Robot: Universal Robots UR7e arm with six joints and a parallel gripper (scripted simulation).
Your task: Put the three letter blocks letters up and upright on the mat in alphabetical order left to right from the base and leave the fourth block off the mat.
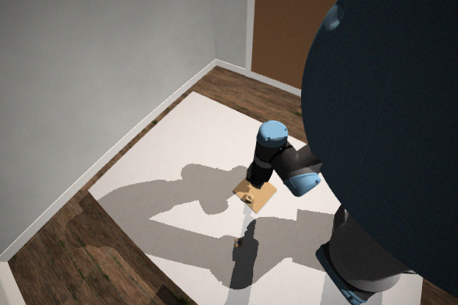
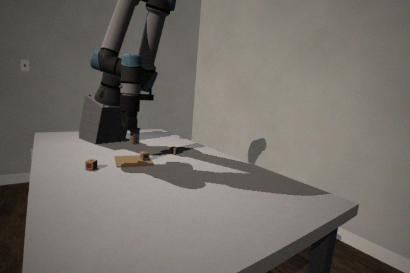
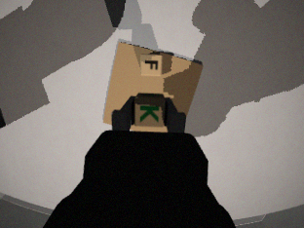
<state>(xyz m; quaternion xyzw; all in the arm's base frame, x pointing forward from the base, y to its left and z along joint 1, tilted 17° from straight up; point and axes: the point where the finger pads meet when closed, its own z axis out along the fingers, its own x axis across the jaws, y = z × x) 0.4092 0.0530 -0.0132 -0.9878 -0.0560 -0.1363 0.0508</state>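
Right now my hand is 90 mm above the tan mat. Round my hand: block 50 mm ahead, 160 mm to the right, 80 mm below.
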